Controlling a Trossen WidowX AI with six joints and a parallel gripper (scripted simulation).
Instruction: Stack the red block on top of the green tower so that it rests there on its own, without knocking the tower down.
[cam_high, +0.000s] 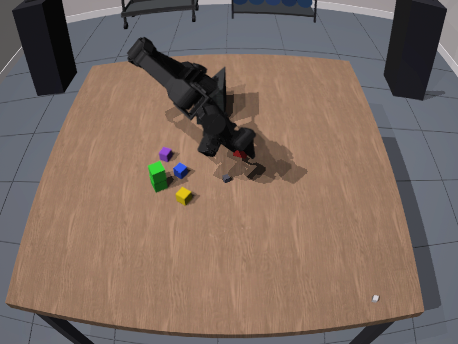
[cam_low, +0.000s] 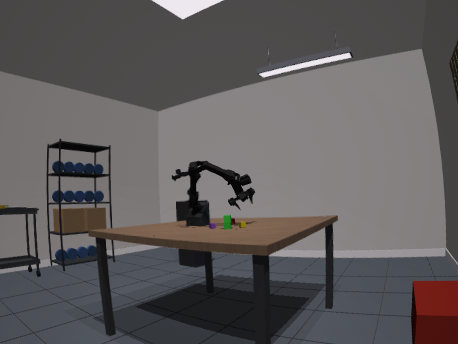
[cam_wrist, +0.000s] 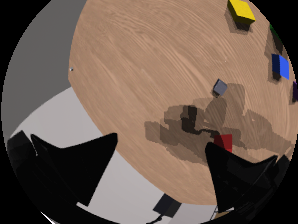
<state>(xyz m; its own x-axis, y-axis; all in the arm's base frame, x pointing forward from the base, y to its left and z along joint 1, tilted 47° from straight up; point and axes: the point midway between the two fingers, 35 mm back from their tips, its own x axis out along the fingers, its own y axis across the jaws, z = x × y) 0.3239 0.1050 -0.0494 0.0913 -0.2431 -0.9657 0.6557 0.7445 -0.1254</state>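
My gripper tip is 13 cm past the red block, 10 cm above it and 1 cm to the left of it. The rest, counted from my gripper tip: blue block 20 cm to the right, 11 cm below, 3 cm behind; then small grey piece 11 cm below, 5 cm to the right, 1 cm behind; then yellow block 17 cm to the right, 11 cm below, 8 cm ahead.
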